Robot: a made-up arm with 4 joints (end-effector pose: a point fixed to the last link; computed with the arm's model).
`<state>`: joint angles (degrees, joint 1 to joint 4).
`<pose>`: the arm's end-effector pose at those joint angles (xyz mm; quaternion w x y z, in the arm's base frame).
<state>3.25 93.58 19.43 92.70</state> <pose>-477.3 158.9 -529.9 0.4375 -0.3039 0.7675 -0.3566</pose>
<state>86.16 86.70 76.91 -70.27</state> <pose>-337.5 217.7 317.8 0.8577 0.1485 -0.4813 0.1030</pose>
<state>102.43 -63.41 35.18 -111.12</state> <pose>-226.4 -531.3 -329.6 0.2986 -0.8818 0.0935 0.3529</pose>
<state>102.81 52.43 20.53 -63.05</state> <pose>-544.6 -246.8 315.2 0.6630 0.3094 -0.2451 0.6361</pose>
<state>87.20 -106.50 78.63 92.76</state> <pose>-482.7 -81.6 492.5 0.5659 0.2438 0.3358 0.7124</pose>
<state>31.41 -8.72 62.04 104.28</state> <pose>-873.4 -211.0 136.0 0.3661 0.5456 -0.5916 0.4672</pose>
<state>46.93 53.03 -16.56 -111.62</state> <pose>-589.6 225.3 207.8 0.9056 0.0536 -0.0844 0.4121</pose>
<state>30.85 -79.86 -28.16 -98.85</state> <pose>-343.3 411.5 -143.2 0.5881 -0.1506 0.7925 0.0586</pose>
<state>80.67 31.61 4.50 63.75</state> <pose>-324.4 -814.7 99.9 0.0912 0.9120 -0.3251 0.2327</pose>
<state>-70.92 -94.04 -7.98 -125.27</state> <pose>199.5 585.5 -116.9 0.2296 0.4067 0.8757 -0.1223</pose>
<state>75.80 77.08 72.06 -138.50</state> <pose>50.5 237.2 -106.6 0.9616 -0.2547 -0.0282 -0.0982</pose>
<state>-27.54 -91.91 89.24 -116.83</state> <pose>-824.8 140.1 0.3 0.0448 -0.6382 0.7494 0.1706</pose>
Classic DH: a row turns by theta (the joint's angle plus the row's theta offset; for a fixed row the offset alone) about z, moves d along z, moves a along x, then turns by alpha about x. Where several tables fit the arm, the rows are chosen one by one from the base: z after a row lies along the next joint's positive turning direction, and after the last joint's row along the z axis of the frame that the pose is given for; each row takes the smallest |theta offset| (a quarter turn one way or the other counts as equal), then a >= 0, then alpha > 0; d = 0 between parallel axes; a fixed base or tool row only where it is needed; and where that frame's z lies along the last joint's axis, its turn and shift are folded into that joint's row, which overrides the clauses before.
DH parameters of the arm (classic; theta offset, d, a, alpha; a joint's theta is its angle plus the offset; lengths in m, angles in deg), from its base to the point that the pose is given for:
base (fixed): -15.64 0 -0.092 0
joint 1: 21.2 0.0433 -0.2414 87.99
joint 2: -81.21 -0.0206 -0.0093 105.56
joint 3: -11.12 0.0075 -0.0747 -126.16
joint 4: -38.86 -0.3449 -0.4496 84.67
tool (fixed): 143.86 0.1305 0 0

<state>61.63 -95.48 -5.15 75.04</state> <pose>-163.3 163.6 558.4 0.8985 0.4107 -0.1212 0.0969</pose>
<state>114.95 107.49 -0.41 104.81</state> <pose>-134.3 -142.3 -532.7 0.6676 -0.6489 0.0074 0.3650</pose>
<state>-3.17 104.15 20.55 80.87</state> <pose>-446.8 234.5 -534.3 0.4033 -0.2202 0.8051 -0.3750</pose>
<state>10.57 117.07 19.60 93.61</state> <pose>-257.7 174.6 -529.6 0.6229 -0.2580 0.6527 -0.3455</pose>
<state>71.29 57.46 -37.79 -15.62</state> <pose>-253.7 -770.5 314.7 0.2829 0.8406 -0.1628 0.4323</pose>
